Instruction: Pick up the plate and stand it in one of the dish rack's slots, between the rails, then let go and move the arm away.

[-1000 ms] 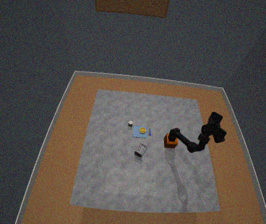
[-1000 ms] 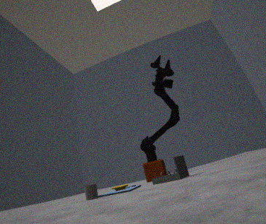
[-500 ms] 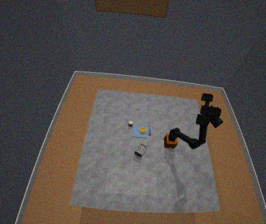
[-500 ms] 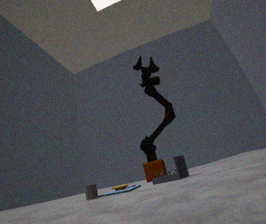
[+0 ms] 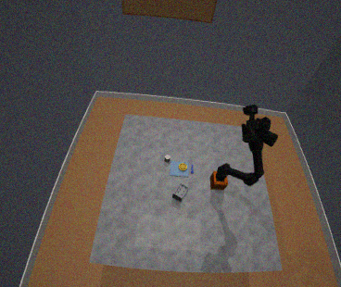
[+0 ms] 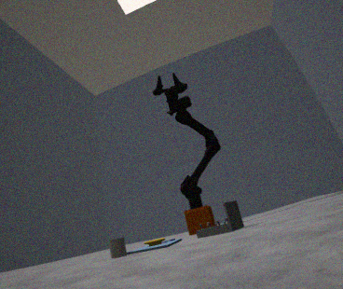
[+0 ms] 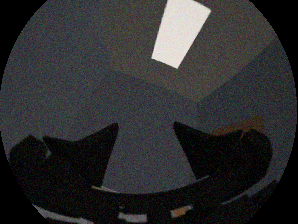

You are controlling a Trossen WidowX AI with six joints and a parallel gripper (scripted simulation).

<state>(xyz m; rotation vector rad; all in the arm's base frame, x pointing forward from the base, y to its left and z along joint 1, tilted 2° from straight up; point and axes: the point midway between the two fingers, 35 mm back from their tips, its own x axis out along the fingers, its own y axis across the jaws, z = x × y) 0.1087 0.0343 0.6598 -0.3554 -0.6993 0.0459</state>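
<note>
Right now my gripper tip is 77 cm above the yellow plate, 17 cm short of it and 15 cm to the left of it. Also, from my gripper tip: grey dish rack: 76 cm below, 18 cm ahead, 7 cm to the left; blue utensil: 78 cm below, 14 cm to the right, 9 cm ahead.
</note>
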